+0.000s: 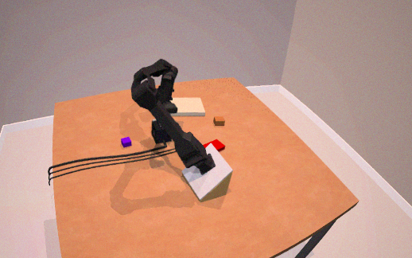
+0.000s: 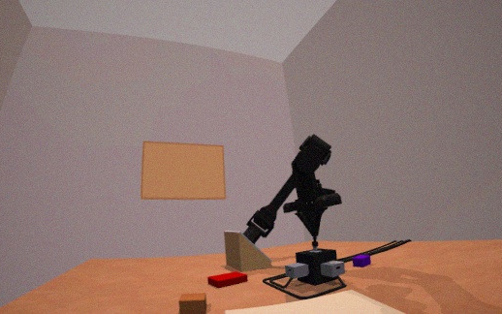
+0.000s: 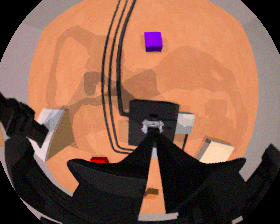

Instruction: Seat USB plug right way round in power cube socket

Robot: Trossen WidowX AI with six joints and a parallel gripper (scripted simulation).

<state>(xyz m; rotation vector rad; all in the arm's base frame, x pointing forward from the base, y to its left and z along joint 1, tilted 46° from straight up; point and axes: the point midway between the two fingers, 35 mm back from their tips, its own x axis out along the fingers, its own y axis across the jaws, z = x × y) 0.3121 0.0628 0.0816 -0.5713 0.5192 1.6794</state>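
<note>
My gripper tip is 20 mm above the USB plug. The rest, counted from my gripper tip: USB socket 50 mm below; then red block 120 mm behind, 220 mm to the right, 110 mm below; then purple cube 20 mm behind, 170 mm to the left, 100 mm below.
</note>
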